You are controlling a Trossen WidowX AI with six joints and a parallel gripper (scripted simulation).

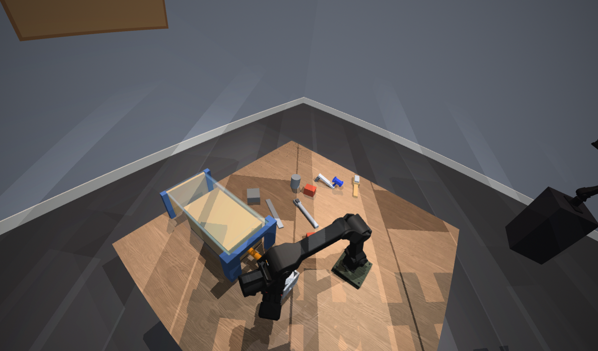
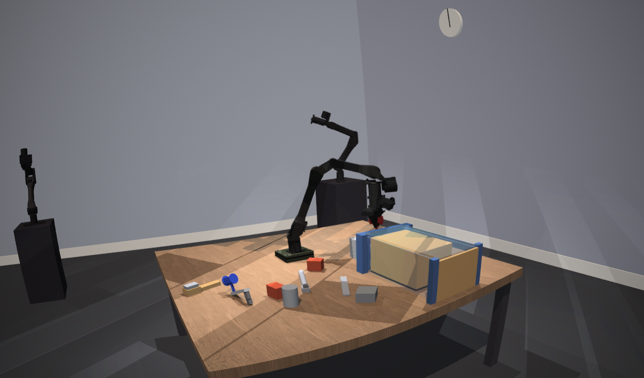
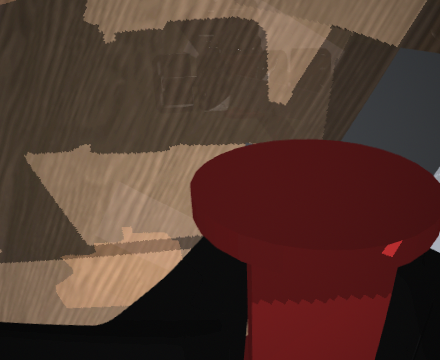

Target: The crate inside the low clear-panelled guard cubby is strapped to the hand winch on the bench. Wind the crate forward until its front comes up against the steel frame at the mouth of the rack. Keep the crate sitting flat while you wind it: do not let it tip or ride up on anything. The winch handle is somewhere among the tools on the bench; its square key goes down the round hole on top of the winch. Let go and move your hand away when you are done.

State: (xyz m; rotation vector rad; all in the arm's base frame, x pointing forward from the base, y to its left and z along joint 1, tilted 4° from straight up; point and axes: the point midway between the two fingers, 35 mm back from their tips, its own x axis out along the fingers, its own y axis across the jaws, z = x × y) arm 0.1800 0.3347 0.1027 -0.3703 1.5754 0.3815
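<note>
The grey winch lies 10 mm ahead of my gripper tip, 100 mm to the right of it and 80 mm below it. Round my gripper tip: red knob: 20 mm above; then blue frame: 180 mm ahead, 110 mm to the right, 10 mm below; then winch handle: 10 mm ahead, 40 mm to the right, 10 mm below.
</note>
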